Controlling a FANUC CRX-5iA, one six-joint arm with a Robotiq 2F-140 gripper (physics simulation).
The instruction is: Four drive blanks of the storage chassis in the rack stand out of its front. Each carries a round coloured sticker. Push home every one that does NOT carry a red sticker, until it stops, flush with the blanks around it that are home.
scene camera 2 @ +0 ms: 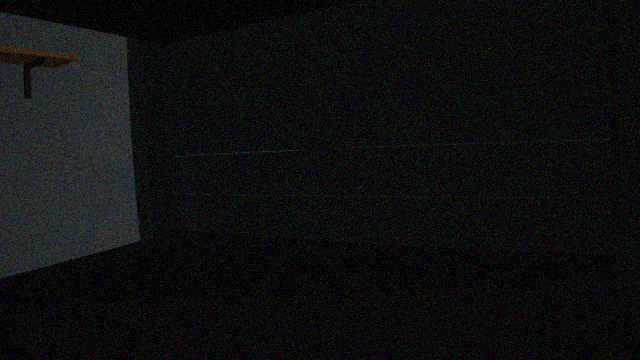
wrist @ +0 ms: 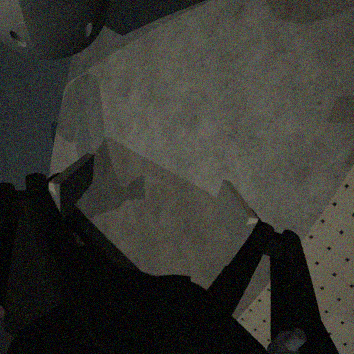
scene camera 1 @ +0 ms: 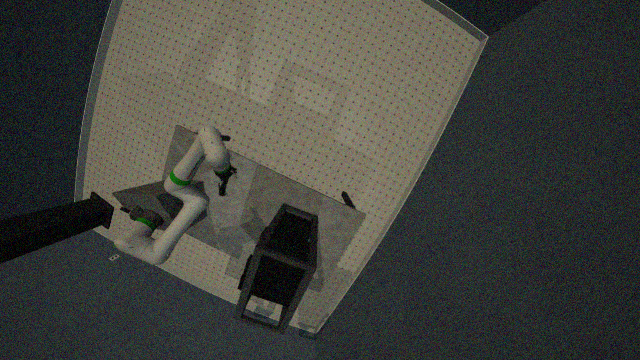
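Seen in the pictures: gripper, fingertip midpoint: [wrist: 157, 180] [scene camera 1: 230, 186]; arm's base, link origin: [scene camera 1: 152, 216].
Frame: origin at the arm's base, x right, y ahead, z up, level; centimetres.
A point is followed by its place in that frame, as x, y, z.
Note:
My gripper [scene camera 1: 223, 189] @[-43.1, 32.8, -14.1] [wrist: 157, 180] @[-43.1, 32.8, -14.1] is open and empty, its two fingers spread wide in the wrist view. In scene camera 1 it hangs from the white arm [scene camera 1: 182, 215] @[-18.2, 20.6, 3.7] over the grey surface, to the upper left of the rack and apart from it. The dark rack [scene camera 1: 286, 259] @[-47.8, 82.8, 25.5] is an open frame with black inner areas, standing at the lower middle. The storage chassis front, the drive blanks and their coloured stickers cannot be made out in any view. The rack does not show recognisably in scene camera 2, which is very dark.
A grey surface [scene camera 1: 300, 187] @[-63.2, 72.6, -35.1] [wrist: 200, 115] @[-31.7, 27.4, -35.1] lies on a pale dotted base [scene camera 1: 350, 75] [wrist: 340, 270]. A small black object [scene camera 1: 348, 200] is at its right edge. A black beam [scene camera 1: 50, 225] enters from the left. A wooden shelf [scene camera 2: 45, 56] is on a wall [scene camera 2: 70, 150].

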